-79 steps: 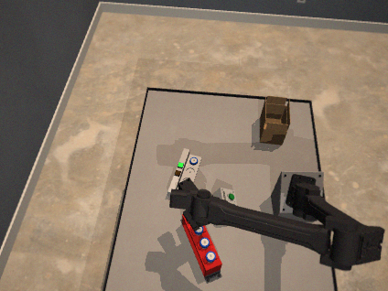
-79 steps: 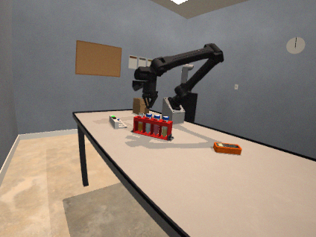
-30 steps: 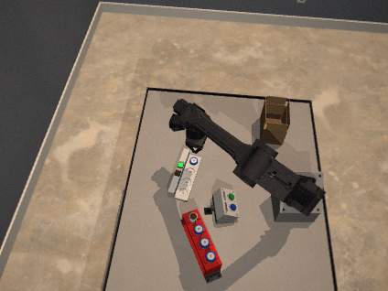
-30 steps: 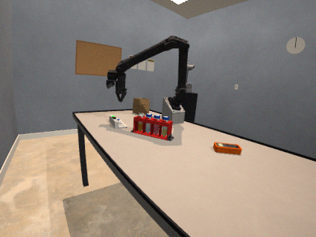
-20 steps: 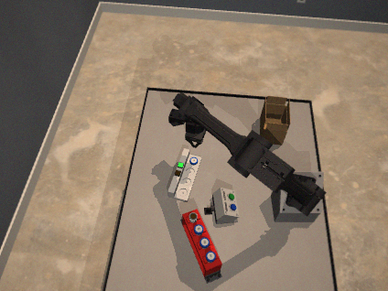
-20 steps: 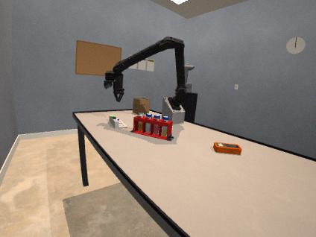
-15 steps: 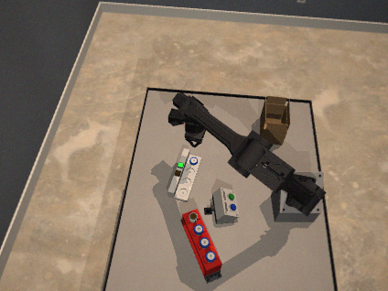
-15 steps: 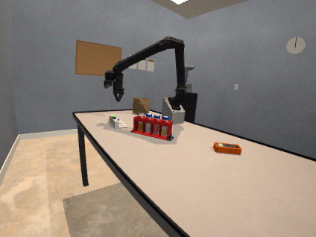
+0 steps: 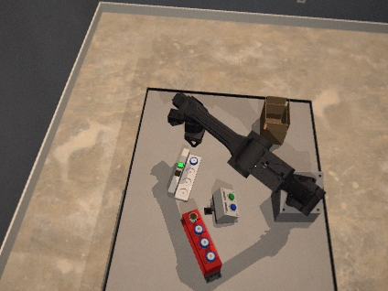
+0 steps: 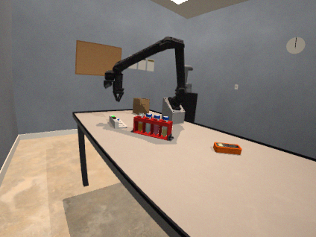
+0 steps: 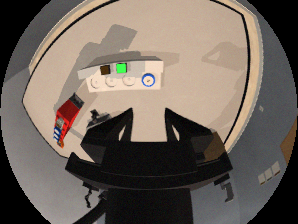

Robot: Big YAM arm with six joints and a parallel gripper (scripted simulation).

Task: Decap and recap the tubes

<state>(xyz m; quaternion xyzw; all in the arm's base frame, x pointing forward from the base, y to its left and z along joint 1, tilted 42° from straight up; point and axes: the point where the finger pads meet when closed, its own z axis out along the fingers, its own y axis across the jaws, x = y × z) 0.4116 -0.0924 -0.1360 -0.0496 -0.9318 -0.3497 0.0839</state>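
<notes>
My hand is 150 mm above the blue tube cap. Round my hand: green key: 170 mm behind, 180 mm to the left, 90 mm below; key housing: 160 mm behind, 200 mm to the left, 110 mm below; blue key: 180 mm behind, 220 mm to the left, 90 mm below.
</notes>
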